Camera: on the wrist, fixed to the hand. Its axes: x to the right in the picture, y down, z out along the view.
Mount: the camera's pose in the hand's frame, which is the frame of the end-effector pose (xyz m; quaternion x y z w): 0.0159 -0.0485 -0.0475 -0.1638 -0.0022 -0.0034 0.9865
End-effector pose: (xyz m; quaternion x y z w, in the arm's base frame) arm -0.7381 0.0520 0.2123 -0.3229 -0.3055 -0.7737 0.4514
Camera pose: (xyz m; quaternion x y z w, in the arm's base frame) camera -0.7983 0.0274 0.1871 -0.3931 -0.1767 -0.8141 0.3891
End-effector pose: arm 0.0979 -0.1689 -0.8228 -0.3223 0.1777 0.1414 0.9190
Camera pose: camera 0.1191 -0.2336 -0.8378 -0.4688 0.1490 0.1662 0.8547
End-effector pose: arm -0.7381 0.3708 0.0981 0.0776 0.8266 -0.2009 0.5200
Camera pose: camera -0.8009 0.3451 0.1141 -0.0119 0.8474 -0.0647 0.5268
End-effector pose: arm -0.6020 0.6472 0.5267 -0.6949 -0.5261 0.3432 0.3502
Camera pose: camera -0.5823 0.6664 0.5908 -0.7403 -0.5783 0.2527 0.2316
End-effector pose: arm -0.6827 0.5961 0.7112 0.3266 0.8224 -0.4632 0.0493
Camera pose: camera -0.7129 0.6243 0.7674 0.3103 0.8882 -0.3231 0.1024
